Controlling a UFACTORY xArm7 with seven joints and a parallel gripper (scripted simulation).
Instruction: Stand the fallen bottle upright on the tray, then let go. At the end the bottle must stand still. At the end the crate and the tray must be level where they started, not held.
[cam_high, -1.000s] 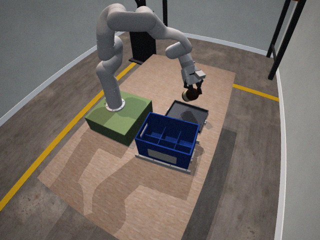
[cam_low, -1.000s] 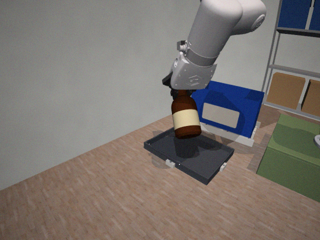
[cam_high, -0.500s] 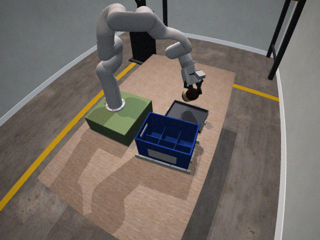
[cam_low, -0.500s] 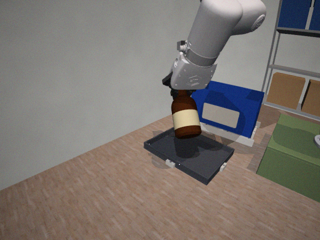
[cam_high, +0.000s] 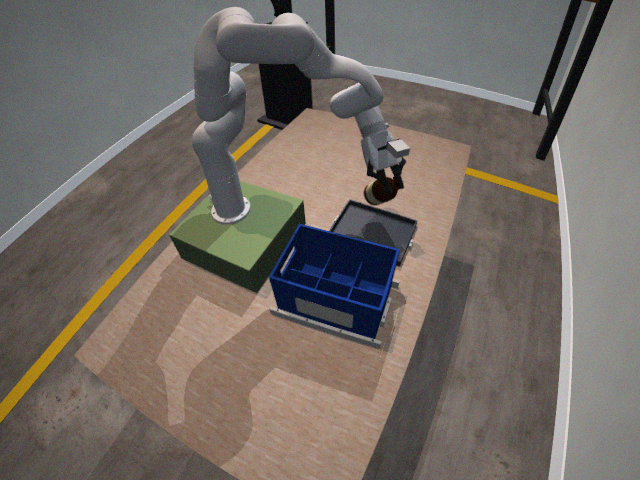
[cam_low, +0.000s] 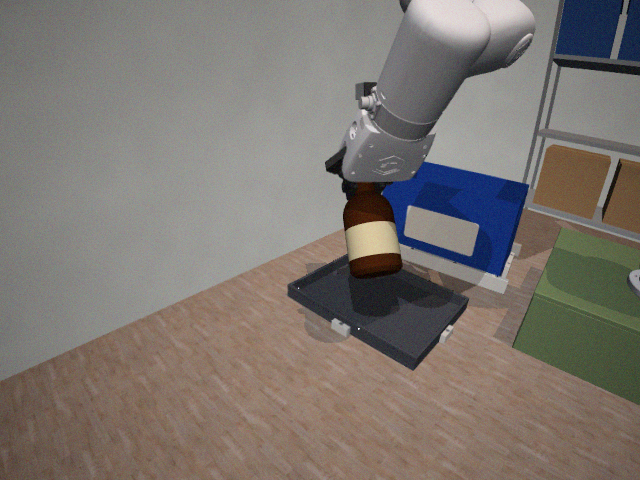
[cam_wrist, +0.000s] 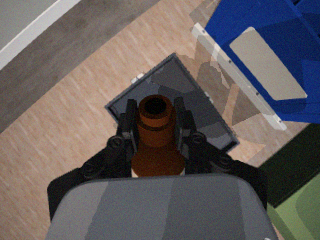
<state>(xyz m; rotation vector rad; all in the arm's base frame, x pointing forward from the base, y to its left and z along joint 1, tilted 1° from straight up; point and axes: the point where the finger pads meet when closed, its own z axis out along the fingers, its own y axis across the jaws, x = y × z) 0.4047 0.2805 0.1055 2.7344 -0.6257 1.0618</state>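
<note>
Now: the brown bottle 4 cm below my hand, 3 cm behind it and 1 cm to the left of it. From my hand the other things lie so: dark grey tray 19 cm below, 4 cm behind, 3 cm to the right; then blue crate 30 cm to the right, 12 cm below, 1 cm ahead.
</note>
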